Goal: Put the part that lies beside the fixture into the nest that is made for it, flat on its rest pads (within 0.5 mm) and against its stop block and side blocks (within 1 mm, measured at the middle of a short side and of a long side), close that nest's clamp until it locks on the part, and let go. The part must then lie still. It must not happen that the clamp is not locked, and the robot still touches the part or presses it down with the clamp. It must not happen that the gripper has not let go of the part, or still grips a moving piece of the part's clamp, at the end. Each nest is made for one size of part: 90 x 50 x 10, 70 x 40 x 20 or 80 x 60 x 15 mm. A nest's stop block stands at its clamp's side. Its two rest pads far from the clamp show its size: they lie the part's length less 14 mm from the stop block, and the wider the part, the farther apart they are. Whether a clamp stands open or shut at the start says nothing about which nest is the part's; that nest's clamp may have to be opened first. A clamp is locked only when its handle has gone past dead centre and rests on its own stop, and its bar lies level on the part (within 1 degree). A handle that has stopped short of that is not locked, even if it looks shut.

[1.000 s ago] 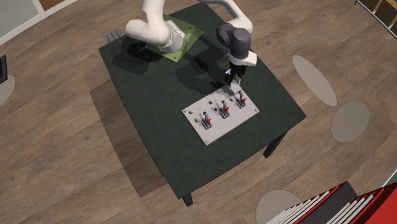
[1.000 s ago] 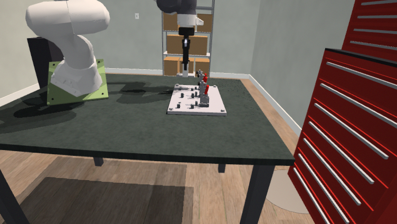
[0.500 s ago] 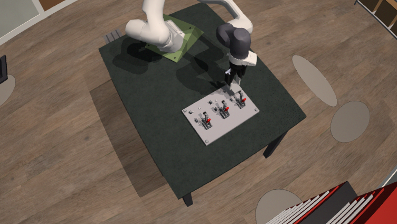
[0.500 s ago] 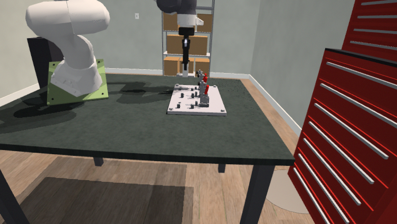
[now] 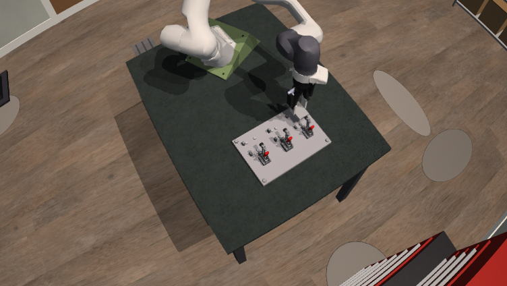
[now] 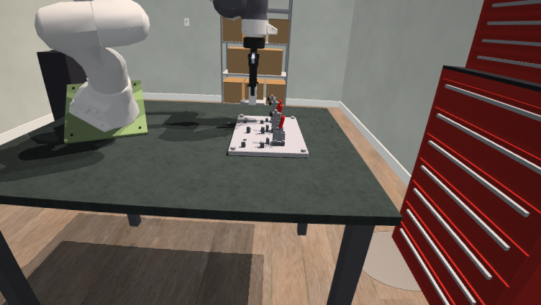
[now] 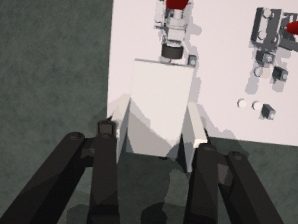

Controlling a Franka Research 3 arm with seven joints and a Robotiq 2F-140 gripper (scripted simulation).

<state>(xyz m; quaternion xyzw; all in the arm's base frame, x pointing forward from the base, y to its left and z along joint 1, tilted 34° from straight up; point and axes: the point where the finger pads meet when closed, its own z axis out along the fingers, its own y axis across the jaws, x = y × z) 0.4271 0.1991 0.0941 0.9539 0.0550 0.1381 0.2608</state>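
Now: the clamp 90 mm ahead of my hand and 60 mm below it. The rest, counted from my hand: light grey fixture plate: 110 mm to the right, 110 mm below, 60 mm ahead; then part: 30 mm below.
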